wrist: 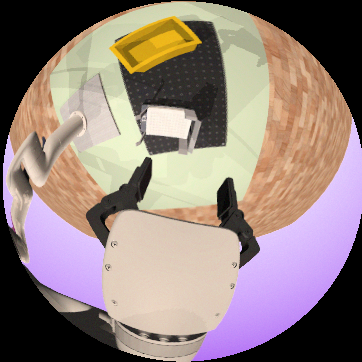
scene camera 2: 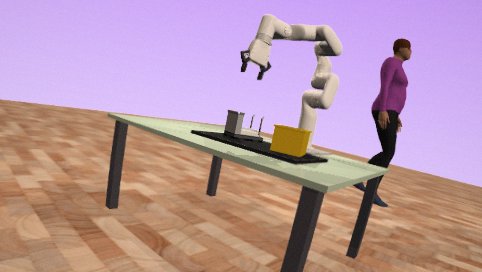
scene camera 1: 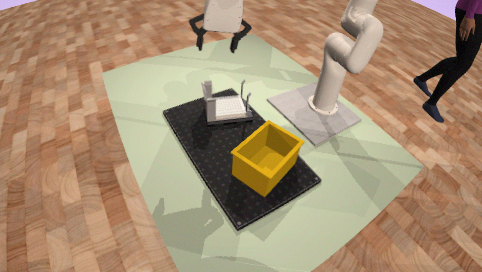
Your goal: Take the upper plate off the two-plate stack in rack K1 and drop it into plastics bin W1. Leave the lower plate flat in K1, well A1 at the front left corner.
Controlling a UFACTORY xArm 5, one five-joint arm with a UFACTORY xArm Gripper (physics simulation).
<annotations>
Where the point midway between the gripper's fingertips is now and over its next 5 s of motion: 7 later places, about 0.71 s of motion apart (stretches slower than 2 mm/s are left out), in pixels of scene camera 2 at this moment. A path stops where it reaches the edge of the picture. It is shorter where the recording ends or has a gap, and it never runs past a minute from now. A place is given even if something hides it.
My gripper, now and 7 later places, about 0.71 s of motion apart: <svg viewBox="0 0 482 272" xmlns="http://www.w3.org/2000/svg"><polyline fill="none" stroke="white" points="250,76 251,75 249,83 244,98 240,109 244,112 241,120 240,125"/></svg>
</annotations>
